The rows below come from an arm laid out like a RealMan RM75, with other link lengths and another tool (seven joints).
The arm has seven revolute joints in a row. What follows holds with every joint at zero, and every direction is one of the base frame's. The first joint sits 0.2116 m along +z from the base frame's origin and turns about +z. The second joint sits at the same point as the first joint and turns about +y. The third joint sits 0.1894 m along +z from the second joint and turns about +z. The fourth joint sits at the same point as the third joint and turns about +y. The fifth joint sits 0.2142 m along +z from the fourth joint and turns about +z. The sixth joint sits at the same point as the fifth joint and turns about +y. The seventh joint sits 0.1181 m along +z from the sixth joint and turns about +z. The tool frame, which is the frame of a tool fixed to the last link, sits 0.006 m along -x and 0.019 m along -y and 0.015 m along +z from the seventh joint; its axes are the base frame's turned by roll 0, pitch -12.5 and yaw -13.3 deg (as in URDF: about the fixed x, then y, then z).
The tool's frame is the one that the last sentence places.
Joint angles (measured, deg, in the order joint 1, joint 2, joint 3, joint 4, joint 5, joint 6, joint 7), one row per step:
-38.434, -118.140, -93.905, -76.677, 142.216, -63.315, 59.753
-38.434, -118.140, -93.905, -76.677, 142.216, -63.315, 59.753
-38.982, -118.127, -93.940, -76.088, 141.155, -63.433, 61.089
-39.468, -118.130, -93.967, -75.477, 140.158, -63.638, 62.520
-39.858, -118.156, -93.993, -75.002, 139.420, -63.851, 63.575
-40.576, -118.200, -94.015, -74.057, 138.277, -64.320, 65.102
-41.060, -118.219, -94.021, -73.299, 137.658, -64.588, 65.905
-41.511, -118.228, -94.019, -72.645, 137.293, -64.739, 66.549
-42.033, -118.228, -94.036, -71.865, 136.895, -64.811, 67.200
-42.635, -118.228, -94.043, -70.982, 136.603, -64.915, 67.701
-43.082, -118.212, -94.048, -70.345, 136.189, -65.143, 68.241
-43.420, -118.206, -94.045, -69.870, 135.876, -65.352, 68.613
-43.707, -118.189, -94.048, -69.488, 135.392, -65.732, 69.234
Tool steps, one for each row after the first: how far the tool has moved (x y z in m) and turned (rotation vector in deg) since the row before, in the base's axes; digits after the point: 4 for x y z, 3 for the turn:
0.0000, 0.0000, 0.0000, 0.000, 0.000, 0.000
0.0027, 0.0000, -0.0023, -0.956, -0.091, -1.036
0.0021, -0.0003, -0.0025, -1.026, 0.034, -1.019
0.0016, -0.0003, -0.0020, -0.822, 0.021, -0.743
0.0021, -0.0007, -0.0038, -1.464, 0.078, -0.962
0.0006, -0.0003, -0.0026, -0.897, 0.095, -0.384
0.0006, 0.0000, -0.0020, -0.628, 0.185, -0.368
0.0005, 0.0003, -0.0021, -0.605, 0.150, -0.350
0.0003, 0.0003, -0.0023, -0.615, 0.225, -0.210
0.0005, -0.0001, -0.0018, -0.666, 0.126, -0.257
0.0004, -0.0002, -0.0015, -0.535, 0.091, -0.160
0.0006, -0.0007, -0.0015, -0.733, 0.083, -0.346

